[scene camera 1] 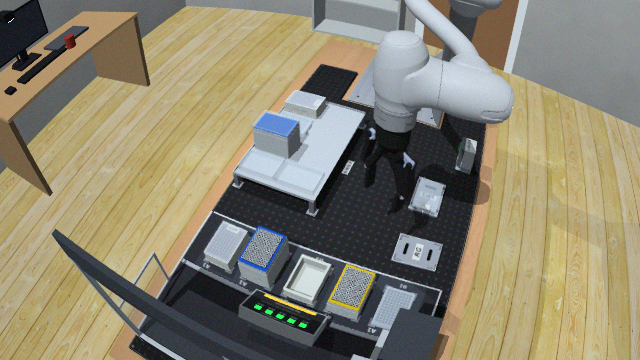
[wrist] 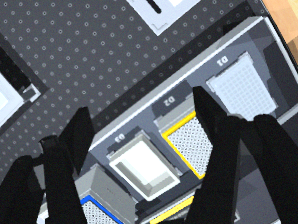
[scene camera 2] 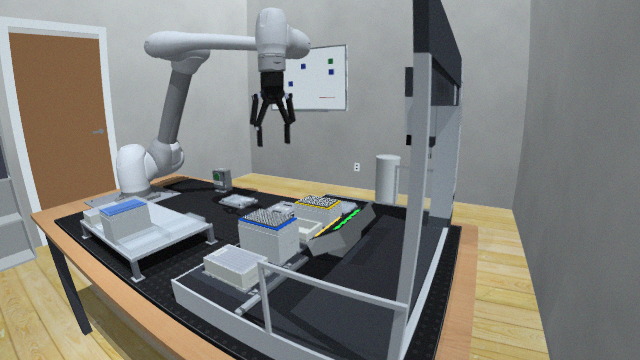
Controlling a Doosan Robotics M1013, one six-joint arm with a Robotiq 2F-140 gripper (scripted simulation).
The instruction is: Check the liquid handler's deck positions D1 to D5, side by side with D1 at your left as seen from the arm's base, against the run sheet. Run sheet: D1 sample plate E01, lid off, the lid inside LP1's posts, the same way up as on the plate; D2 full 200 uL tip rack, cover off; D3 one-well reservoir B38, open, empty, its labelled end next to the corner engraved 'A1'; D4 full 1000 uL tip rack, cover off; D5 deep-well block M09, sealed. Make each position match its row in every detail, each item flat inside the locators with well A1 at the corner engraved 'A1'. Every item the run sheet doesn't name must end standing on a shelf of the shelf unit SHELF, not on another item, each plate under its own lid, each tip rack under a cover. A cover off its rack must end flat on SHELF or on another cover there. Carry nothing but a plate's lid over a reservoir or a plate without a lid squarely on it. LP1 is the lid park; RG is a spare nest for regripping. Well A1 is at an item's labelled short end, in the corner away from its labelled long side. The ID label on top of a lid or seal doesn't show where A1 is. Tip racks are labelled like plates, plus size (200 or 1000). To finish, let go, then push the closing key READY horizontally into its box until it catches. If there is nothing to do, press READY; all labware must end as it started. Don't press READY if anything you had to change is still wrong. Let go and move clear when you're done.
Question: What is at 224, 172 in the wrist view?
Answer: My gripper.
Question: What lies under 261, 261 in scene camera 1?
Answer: A blue-rimmed tip rack.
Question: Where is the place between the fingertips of my gripper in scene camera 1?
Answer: At 383, 197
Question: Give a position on a flat lid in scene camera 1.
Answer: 427, 197
